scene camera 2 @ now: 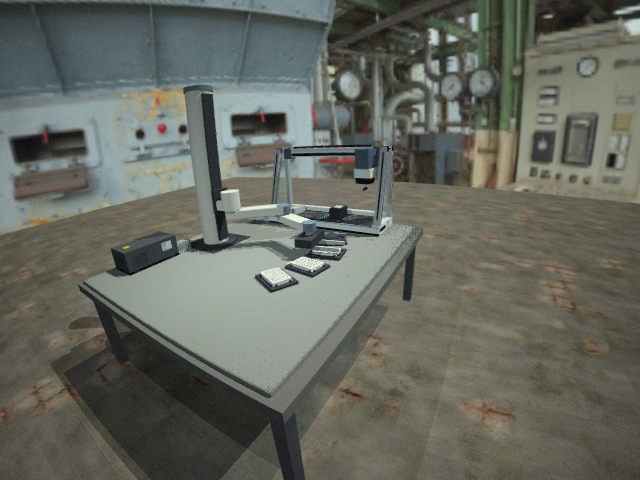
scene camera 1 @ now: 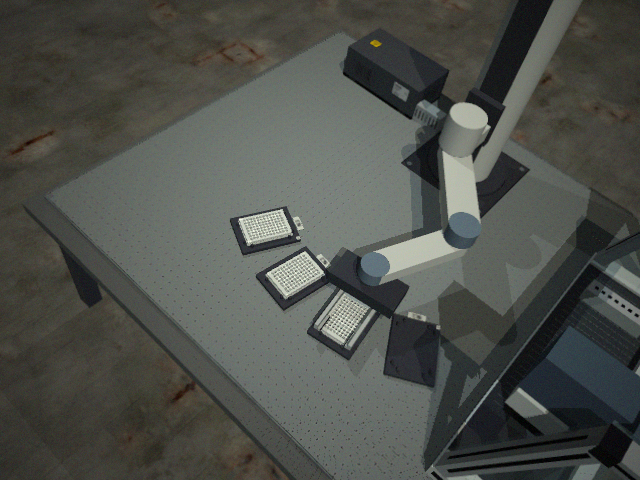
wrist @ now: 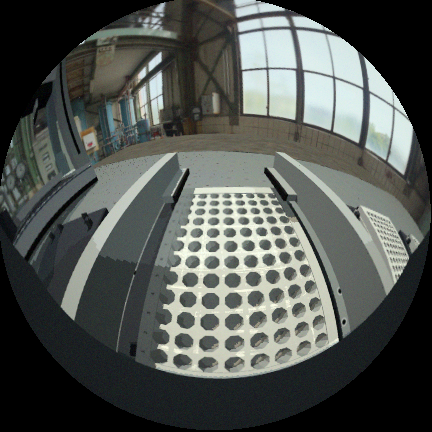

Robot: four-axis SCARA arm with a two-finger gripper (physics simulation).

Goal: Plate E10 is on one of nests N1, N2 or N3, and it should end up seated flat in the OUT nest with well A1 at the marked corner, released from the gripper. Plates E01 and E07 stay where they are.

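Places are measured from the arm's base along level axes (x up, y right, z ahead), in metres.
Pixels of known places: gripper, fingertip midpoint: [scene camera 2: 341, 246] [scene camera 1: 332, 337] [wrist: 226, 159]; arm's base, link origin: [scene camera 2: 216, 243].
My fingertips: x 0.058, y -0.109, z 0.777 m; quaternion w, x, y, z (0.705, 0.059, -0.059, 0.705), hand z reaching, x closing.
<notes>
Ahead of a thing's pixels: the offset from my fingertips to its top centre. "spot": to the spot under its first point.
A white 96-well plate @(dy +0.015, dx -0.019, dz -0.074 m) [scene camera 1: 345, 316] [wrist: 233, 280] sits in a dark nest @(spot: dy +0.010, dx -0.033, dz +0.003 m) [scene camera 1: 326, 341], third from the left in scene camera 1. My gripper [scene camera 1: 334, 336] [wrist: 226, 159] is open, lowered around this plate with one finger along each long side. Two other white plates, the left one @(dy +0.352, dx -0.019, dz -0.128 m) [scene camera 1: 265, 227] [scene camera 2: 275, 277] and the middle one @(dy +0.191, dx -0.019, dz -0.078 m) [scene camera 1: 295, 273] [scene camera 2: 307, 265], lie flat in their nests. The fourth nest @(dy -0.152, dx -0.023, dz -0.137 m) [scene camera 1: 412, 351] [wrist: 75, 235] is empty; it is to the left in the wrist view. Plate and nest labels are not readable.
A dark box @(spot: dy +0.509, dx +0.070, dz -0.862 m) [scene camera 1: 392, 62] [scene camera 2: 144, 250] stands near the arm's column [scene camera 2: 200, 165]. A framed gantry machine [scene camera 2: 330, 151] stands beyond the empty nest, with clear panels. Small white tags, one @(spot: dy -0.103, dx -0.043, dz -0.221 m) [scene camera 1: 416, 316] beside the empty nest, mark nest corners.
</notes>
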